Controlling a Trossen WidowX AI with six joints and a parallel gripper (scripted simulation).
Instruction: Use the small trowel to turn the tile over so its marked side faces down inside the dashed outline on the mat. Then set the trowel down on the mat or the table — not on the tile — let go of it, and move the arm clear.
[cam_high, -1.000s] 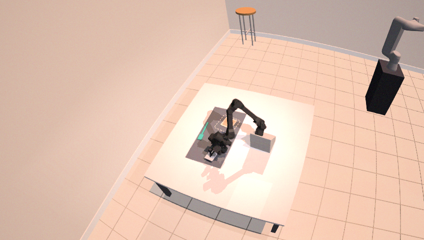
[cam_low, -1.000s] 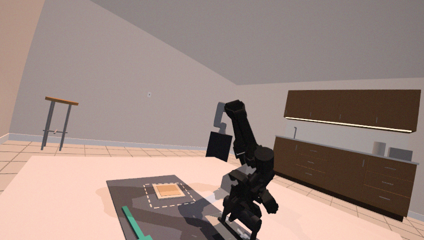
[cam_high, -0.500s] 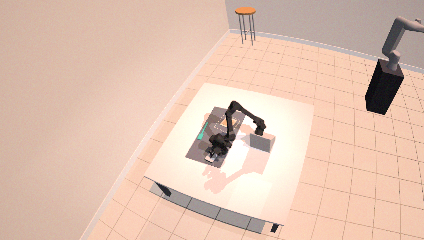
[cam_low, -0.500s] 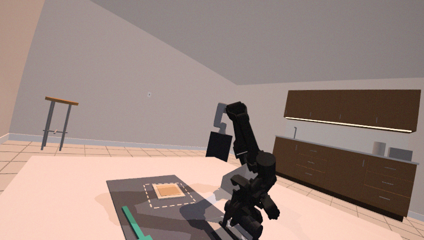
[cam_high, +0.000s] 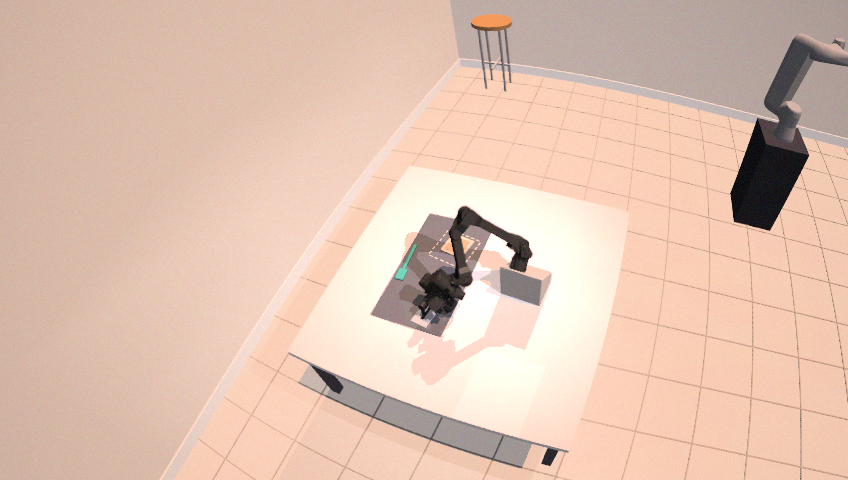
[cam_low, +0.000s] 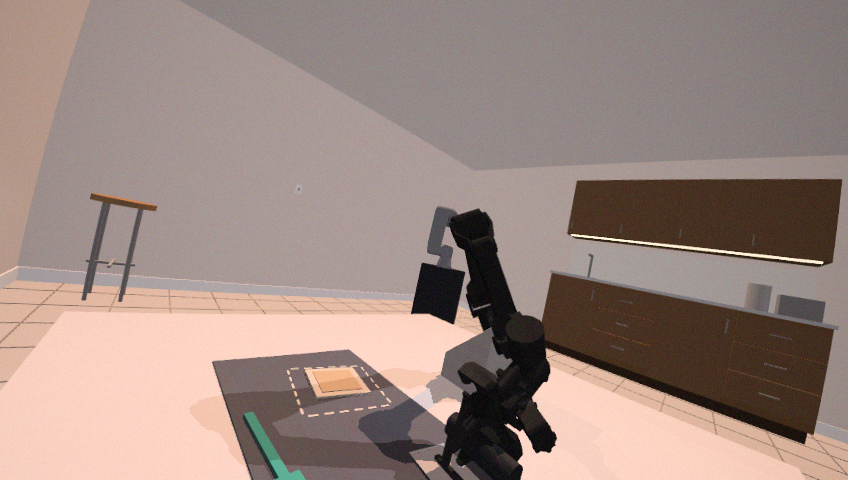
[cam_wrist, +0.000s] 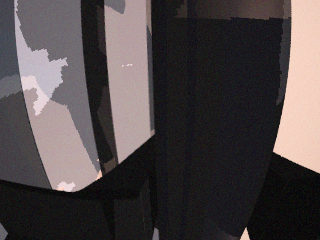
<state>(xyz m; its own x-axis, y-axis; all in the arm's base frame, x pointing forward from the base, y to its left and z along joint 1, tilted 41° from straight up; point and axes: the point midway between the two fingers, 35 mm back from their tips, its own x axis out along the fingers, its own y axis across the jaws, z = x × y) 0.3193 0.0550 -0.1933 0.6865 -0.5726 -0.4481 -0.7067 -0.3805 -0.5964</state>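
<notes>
The trowel is 20 mm behind my gripper tip and 10 mm below it. Also, from my gripper tip: square tile (330 mm to the right, 50 mm below); then dark mat (170 mm to the right, 70 mm below, 50 mm ahead); then green strip (190 mm ahead, 150 mm to the right, 50 mm below).
</notes>
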